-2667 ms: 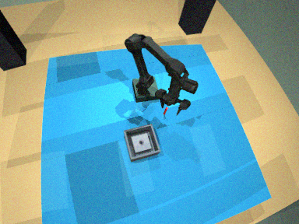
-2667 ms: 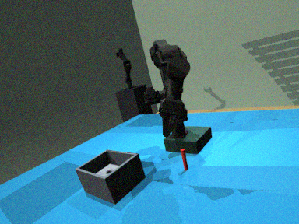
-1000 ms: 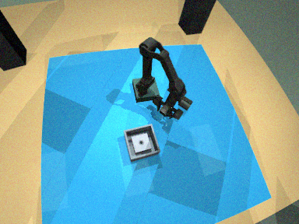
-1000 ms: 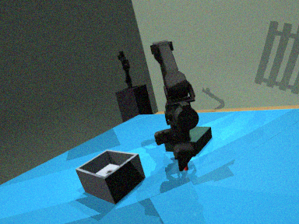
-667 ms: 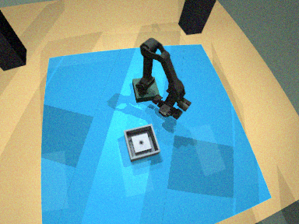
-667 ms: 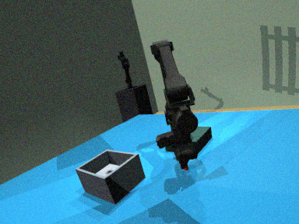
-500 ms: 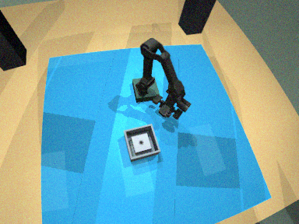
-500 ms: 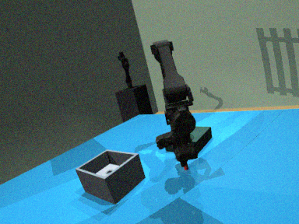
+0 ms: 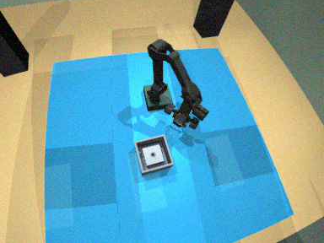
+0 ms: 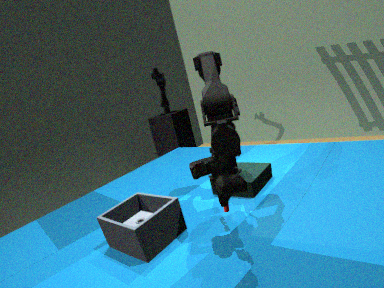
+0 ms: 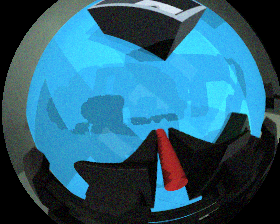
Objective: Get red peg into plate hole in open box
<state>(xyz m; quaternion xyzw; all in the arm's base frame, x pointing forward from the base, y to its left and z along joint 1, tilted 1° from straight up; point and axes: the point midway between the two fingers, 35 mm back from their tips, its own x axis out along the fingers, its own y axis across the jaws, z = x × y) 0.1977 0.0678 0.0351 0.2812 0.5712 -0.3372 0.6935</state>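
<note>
Right now the light grey plate is 190 mm to the right of my gripper tip, 110 mm ahead of it and 10 mm below it. Also, from my gripper tip: box (190 mm to the right, 110 mm ahead, 30 mm below); then red peg (20 mm above, 10 mm to the left, 10 mm behind).
</note>
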